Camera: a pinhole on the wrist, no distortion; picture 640 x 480 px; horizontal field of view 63.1 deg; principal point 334.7 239.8 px. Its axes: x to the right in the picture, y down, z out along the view. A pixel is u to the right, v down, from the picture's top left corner.
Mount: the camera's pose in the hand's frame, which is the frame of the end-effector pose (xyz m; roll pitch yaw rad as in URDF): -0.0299 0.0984 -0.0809 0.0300 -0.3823 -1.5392
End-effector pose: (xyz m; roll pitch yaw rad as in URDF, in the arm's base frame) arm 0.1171 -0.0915 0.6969 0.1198 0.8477 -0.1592
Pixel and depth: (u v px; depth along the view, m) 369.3 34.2 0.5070
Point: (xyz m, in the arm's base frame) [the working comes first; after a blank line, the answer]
In the camera's frame: 0.0337 -0.2000 0.5070

0.2984 0.0799 1.1641
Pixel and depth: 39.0 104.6 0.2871
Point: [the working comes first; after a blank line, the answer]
In the camera's frame: -0.1629 -0.0745 0.2871

0.2125 0.2333 0.8961
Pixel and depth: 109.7 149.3 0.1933
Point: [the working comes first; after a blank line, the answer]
In the camera's frame: -0.0835 -0.0336 0.1933

0.1768 0.1385 0.8154
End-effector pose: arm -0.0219 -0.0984 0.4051 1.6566 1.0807 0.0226
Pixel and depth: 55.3 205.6 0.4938
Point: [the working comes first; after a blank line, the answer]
In the camera's frame: -0.2647 -0.0324 0.4938

0.3841 -0.4108 0.7206
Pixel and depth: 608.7 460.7 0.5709
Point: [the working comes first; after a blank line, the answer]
In the camera's frame: 0.3001 0.2420 0.5709

0.0781 -0.6651 0.2287
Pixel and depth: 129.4 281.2 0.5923
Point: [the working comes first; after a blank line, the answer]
In the camera's frame: -0.2333 0.0471 0.5923

0.4239 -0.5157 0.6543
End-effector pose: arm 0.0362 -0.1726 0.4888 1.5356 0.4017 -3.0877
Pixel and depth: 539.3 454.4 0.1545
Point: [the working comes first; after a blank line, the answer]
In the camera's frame: 0.0607 0.0636 0.1545

-0.0360 -0.0932 0.5744
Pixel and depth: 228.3 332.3 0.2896
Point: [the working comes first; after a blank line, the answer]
In the camera's frame: -0.0591 0.0514 0.2896

-0.0842 -0.0212 0.7332
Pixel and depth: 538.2 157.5 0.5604
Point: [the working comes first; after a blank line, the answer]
In the camera's frame: 0.2188 -0.0885 0.5604

0.0867 0.3450 0.6505
